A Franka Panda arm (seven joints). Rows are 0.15 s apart.
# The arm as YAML. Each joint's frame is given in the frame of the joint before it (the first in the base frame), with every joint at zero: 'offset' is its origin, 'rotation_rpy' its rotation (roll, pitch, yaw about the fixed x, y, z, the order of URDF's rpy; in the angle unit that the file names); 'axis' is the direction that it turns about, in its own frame. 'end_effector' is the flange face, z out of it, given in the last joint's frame.
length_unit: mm
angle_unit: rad
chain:
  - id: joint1
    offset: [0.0, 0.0, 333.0]
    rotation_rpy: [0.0, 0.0, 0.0]
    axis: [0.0, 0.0, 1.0]
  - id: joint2
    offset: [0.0, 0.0, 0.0]
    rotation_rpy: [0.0, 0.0, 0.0]
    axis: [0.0, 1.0, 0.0]
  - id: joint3
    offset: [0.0, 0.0, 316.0]
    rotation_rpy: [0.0, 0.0, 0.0]
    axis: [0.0, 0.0, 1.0]
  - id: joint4
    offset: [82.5, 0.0, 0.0]
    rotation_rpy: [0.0, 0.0, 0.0]
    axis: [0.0, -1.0, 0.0]
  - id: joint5
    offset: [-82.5, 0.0, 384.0]
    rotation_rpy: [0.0, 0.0, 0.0]
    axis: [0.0, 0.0, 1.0]
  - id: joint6
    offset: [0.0, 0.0, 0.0]
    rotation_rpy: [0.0, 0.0, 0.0]
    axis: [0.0, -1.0, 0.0]
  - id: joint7
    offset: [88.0, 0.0, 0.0]
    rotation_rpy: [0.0, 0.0, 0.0]
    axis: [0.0, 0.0, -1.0]
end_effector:
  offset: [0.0, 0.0, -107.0]
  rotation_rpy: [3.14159, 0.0, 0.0]
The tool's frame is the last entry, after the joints.
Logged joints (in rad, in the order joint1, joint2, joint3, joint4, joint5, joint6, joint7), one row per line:
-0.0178 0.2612 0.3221 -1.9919 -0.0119 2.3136 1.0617
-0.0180 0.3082 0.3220 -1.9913 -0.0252 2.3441 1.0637
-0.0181 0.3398 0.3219 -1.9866 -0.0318 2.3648 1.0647
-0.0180 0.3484 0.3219 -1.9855 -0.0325 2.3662 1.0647
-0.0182 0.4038 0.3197 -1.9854 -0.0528 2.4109 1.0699
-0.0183 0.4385 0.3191 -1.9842 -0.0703 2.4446 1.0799
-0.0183 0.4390 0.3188 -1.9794 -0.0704 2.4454 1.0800
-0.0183 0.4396 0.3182 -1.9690 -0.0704 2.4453 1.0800
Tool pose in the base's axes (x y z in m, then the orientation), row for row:
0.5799 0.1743 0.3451 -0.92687 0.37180 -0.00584 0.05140
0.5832 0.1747 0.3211 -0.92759 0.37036 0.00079 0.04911
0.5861 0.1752 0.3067 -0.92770 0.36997 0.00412 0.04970
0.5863 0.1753 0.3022 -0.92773 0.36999 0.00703 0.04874
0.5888 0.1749 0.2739 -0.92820 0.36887 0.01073 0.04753
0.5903 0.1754 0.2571 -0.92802 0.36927 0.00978 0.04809
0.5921 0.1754 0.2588 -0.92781 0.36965 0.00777 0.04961
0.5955 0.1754 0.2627 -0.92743 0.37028 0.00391 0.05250
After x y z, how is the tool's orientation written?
As a quaternion, x y z w.
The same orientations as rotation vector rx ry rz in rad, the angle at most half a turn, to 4 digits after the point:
-2.8203 1.1313 -0.0178
-2.8264 1.1285 0.0024
-2.8257 1.1269 0.0125
-2.8274 1.1276 0.0214
-2.8310 1.1250 0.0327
-2.8295 1.1259 0.0298
-2.8262 1.1260 0.0237
-2.8201 1.1259 0.0119

